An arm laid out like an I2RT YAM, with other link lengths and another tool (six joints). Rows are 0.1 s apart.
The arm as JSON. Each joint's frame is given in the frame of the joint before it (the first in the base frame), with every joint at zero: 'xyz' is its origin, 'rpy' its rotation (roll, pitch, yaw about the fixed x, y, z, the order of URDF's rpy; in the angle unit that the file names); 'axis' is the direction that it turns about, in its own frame. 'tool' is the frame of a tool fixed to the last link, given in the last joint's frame.
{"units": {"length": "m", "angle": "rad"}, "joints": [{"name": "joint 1", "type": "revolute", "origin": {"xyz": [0.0, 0.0, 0.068], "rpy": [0.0, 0.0, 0.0]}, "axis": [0.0, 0.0, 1.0]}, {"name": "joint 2", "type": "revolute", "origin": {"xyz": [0.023, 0.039, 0.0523], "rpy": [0.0, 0.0, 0.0]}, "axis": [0.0, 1.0, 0.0]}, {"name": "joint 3", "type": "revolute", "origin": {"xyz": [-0.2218, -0.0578, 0.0], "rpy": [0.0, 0.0, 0.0]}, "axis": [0.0, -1.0, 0.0]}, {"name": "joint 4", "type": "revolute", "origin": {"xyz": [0.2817, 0.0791, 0.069], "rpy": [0.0, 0.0, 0.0]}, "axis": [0.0, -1.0, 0.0]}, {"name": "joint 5", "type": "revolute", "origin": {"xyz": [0.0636, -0.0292, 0.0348], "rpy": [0.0, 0.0, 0.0]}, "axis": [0.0, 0.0, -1.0]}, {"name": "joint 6", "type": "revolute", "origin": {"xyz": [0.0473, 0.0, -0.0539], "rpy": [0.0, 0.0, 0.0]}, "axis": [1.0, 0.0, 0.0]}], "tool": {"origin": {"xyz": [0.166, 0.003, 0.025], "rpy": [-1.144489, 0.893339, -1.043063]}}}
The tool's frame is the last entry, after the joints.
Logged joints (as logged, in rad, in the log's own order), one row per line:
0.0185, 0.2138, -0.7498, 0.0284, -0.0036, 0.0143
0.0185, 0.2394, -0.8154, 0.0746, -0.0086, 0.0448
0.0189, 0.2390, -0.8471, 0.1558, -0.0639, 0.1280
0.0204, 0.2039, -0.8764, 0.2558, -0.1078, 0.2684
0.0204, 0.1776, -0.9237, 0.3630, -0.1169, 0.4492
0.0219, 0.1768, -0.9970, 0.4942, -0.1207, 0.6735
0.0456, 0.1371, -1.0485, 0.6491, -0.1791, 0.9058
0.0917, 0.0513, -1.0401, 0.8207, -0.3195, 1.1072
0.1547, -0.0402, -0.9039, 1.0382, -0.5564, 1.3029
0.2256, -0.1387, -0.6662, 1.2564, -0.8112, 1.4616
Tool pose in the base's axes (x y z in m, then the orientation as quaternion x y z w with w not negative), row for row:
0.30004, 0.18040, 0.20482, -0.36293, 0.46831, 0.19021, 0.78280
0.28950, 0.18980, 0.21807, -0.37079, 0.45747, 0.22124, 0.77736
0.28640, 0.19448, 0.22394, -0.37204, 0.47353, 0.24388, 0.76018
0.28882, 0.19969, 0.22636, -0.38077, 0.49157, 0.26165, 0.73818
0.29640, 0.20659, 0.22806, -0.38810, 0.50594, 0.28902, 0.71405
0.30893, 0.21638, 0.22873, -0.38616, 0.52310, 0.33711, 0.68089
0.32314, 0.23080, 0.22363, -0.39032, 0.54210, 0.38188, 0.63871
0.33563, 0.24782, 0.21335, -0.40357, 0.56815, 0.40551, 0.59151
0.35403, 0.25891, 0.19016, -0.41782, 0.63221, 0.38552, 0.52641
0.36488, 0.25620, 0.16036, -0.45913, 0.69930, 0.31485, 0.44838
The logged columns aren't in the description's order. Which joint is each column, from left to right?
Columns, left to right: joint 1, joint 6, joint 5, joint 3, joint 4, joint 2.
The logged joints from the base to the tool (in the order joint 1, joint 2, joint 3, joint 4, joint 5, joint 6), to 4 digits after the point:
0.0185, 0.0143, 0.0284, -0.0036, -0.7498, 0.2138
0.0185, 0.0448, 0.0746, -0.0086, -0.8154, 0.2394
0.0189, 0.1280, 0.1558, -0.0639, -0.8471, 0.2390
0.0204, 0.2684, 0.2558, -0.1078, -0.8764, 0.2039
0.0204, 0.4492, 0.3630, -0.1169, -0.9237, 0.1776
0.0219, 0.6735, 0.4942, -0.1207, -0.9970, 0.1768
0.0456, 0.9058, 0.6491, -0.1791, -1.0485, 0.1371
0.0917, 1.1072, 0.8207, -0.3195, -1.0401, 0.0513
0.1547, 1.3029, 1.0382, -0.5564, -0.9039, -0.0402
0.2256, 1.4616, 1.2564, -0.8112, -0.6662, -0.1387

